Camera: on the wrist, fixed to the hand. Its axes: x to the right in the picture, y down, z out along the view.
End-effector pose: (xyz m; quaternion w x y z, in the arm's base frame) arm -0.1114 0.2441 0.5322 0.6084 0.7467 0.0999 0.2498
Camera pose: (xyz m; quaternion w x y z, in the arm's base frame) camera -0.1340 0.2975 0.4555 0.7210 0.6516 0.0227 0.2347
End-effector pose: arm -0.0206 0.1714 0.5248 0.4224 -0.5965 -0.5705 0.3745
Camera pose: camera -0.0084 0.1528 0.6183 0.2911 -0.6447 -0.6352 0.3100
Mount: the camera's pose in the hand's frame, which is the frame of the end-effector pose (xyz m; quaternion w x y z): -0.0144 -0.0828 -0.0467 0.9860 -0.1597 -0.0457 0.0108
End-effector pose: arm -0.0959 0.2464 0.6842 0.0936 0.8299 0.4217 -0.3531
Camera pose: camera -0.1413 0.3103 0.7398 0.2479 0.7918 0.4590 -0.3177
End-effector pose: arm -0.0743 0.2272 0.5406 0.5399 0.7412 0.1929 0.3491
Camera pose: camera -0.1105 0.2771 0.4668 0.6558 0.6627 0.1018 0.3470
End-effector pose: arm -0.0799 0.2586 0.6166 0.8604 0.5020 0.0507 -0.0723
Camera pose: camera -0.1093 0.2601 0.5251 0.9316 0.3548 0.0168 -0.0768
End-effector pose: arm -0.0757 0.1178 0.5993 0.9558 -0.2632 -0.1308 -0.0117
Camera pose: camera -0.0858 0.0222 0.5984 0.8945 -0.4141 -0.1679 -0.0101
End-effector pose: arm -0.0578 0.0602 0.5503 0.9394 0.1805 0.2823 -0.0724
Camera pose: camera -0.1130 0.0019 0.4974 0.9688 0.0277 0.2450 -0.0244
